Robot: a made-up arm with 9 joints.
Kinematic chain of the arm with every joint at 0, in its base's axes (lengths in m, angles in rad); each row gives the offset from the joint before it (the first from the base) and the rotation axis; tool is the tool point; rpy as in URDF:
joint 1: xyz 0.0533 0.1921 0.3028 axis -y
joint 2: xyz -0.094 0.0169 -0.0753 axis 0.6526 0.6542 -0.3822
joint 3: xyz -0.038 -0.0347 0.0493 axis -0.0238 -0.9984 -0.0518
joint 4: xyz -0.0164 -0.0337 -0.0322 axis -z
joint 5: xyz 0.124 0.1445 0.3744 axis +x
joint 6: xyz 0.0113 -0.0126 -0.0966 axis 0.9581 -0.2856 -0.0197
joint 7: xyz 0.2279 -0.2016 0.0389 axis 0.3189 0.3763 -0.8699
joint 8: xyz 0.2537 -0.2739 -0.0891 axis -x
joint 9: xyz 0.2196 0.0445 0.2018 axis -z
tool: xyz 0.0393 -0.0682 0.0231 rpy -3.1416 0 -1.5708
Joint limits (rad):
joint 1: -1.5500..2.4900
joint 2: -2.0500..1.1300
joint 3: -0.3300..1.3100
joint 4: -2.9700..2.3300
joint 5: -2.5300..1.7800
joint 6: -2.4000..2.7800
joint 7: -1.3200..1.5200
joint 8: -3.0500..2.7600
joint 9: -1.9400..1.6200
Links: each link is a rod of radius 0.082 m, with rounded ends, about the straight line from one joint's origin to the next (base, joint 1, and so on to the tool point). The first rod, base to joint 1, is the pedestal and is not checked.
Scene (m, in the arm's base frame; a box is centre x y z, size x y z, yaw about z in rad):
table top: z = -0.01
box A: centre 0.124 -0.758 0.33 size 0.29 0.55 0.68 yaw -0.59
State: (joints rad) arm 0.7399 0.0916 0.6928 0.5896 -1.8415 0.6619 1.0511 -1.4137 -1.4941
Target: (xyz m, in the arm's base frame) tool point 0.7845 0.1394 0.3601
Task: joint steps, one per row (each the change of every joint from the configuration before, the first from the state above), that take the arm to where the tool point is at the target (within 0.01 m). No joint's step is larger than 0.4 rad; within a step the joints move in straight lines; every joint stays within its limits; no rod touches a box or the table.
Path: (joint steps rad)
1: 0.0068 0.1104 -0.1466 -0.2960 0.0307 0.2080 -0.0309 0.3956 0.1135
2: 0.0068 0.1104 -0.1467 -0.2960 0.0306 0.2080 -0.0310 0.3956 0.1134
3: 0.0068 0.1104 -0.1466 -0.2960 0.0307 0.2080 -0.0309 0.3956 0.1135
4: 0.0068 0.1105 -0.1467 -0.2960 0.0307 0.2080 -0.0310 0.3956 0.1134
5: 0.0069 0.1104 -0.1466 -0.2960 0.0306 0.2080 -0.0309 0.3956 0.1135
6: 0.0068 0.1104 -0.1467 -0.2960 0.0307 0.2080 -0.0310 0.3956 0.1135
7: -0.0176 -0.0784 0.0589 0.1271 0.1320 -0.0158 0.0023 -0.3786 -0.0799
8: -0.0176 -0.0784 0.0589 0.1272 0.1320 -0.0158 0.0023 -0.3787 -0.0799
9: -0.0176 -0.0784 0.0588 0.1272 0.1320 -0.0159 0.0023 -0.3787 -0.0798
10: -0.0176 -0.0784 0.0589 0.1271 0.1320 -0.0158 0.0023 -0.3787 -0.0799
11: -0.0176 -0.0784 0.0589 0.1272 0.1320 -0.0158 0.0022 -0.3787 -0.0798
12: -0.0176 -0.0784 0.0588 0.1272 0.1320 -0.0158 0.0023 -0.3787 -0.0799
13: -0.0176 -0.0784 0.0589 0.1272 0.1320 -0.0159 0.0023 -0.3787 -0.0799

